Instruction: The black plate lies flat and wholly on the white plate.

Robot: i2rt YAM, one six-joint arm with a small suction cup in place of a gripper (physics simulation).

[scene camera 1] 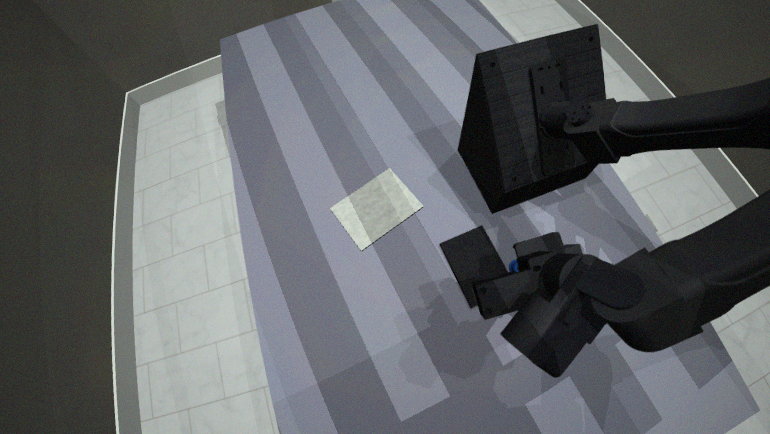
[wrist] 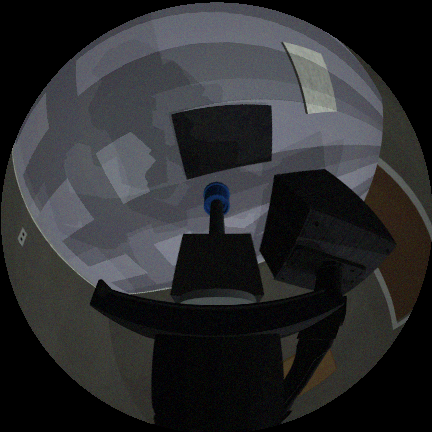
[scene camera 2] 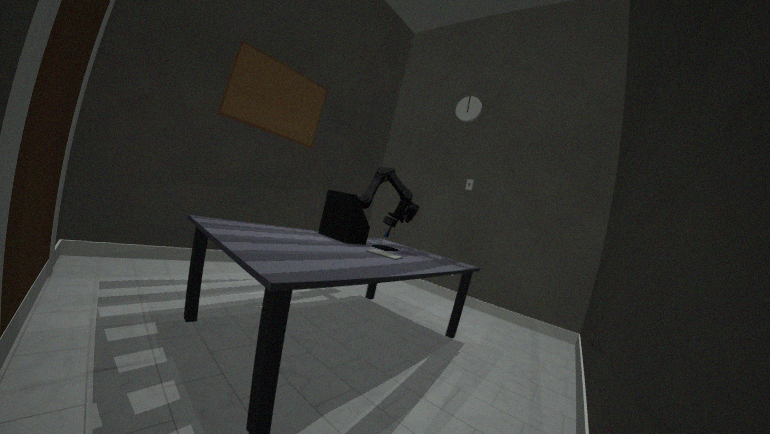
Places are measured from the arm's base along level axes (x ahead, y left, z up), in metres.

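Pixels of known places: hand, tool point: (scene camera 1: 516, 267) (wrist: 216, 193) (scene camera 2: 385, 236); arm's base, link origin: (scene camera 1: 551, 119) (wrist: 329, 265) (scene camera 2: 350, 211).
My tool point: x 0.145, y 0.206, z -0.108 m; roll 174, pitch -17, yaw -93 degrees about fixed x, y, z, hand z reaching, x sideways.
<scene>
Ahead of a thing's pixels: the offset from my tool point to its top centre. Level surfaces: height alone.
The black plate {dz -0.058, dx +0.049, dy -0.040 m} (scene camera 1: 470, 260) (scene camera 2: 384, 247) (wrist: 225, 137) lies flat on the table, apart from the white plate. The white plate {dz -0.063, dx +0.199, dy -0.230 m} (scene camera 1: 377, 210) (scene camera 2: 388, 255) (wrist: 313, 80) lies flat on the table to the left of the black plate in scene camera 1, at the upper right in the wrist view, with bare table between them. My gripper (scene camera 1: 513, 265) (scene camera 2: 386, 235) (wrist: 217, 193), a small blue suction cup, holds nothing. It hangs above the black plate's level with a visible gap. In the wrist view the cup shows just below the near edge of the black plate. In scene camera 1 my arm partly hides the cup.
A large black box-like block (scene camera 1: 504, 124) (scene camera 2: 344, 216) (wrist: 327, 220) stands beside the black plate, with a second dark arm link attached to it. The striped shadows fall across the table {dz -0.069 m} (scene camera 1: 301, 134) (scene camera 2: 301, 264). A corkboard (scene camera 2: 275, 97) hangs on the wall.
</scene>
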